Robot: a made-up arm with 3 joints. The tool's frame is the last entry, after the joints.
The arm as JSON. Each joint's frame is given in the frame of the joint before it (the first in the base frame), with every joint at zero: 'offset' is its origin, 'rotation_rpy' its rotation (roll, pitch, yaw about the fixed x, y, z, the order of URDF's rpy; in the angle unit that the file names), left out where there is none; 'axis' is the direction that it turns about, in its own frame. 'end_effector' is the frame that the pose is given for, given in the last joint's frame.
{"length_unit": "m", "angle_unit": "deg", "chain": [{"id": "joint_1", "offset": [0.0, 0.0, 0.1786], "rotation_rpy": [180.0, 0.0, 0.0], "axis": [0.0, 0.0, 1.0]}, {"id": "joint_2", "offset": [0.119, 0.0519, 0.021], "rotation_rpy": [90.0, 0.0, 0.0], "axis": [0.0, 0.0, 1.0]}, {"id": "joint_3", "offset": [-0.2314, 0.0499, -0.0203], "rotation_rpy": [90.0, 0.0, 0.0], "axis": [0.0, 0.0, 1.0]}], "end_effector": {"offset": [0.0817, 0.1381, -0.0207]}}
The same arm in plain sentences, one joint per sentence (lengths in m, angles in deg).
The arm has three revolute joints in a row. What follows holds with every joint at zero, and every direction is one of the base frame's. The first joint is mounted 0.1786 m along +z from the base frame's origin and rotates about -z. The second joint is mounted 0.1190 m along +x and 0.0519 m along -y and 0.0210 m along -z from the first joint and rotates about +y. The third joint is mounted 0.2314 m along -x and 0.0203 m along -y and 0.0499 m along -z from the second joint and rotates about +z. The tool frame, which is the frame that the pose is given for, is mounted 0.0817 m along +x and 0.1381 m along +y and 0.0207 m along -z from the third joint; its axes are parallel to the base frame's.
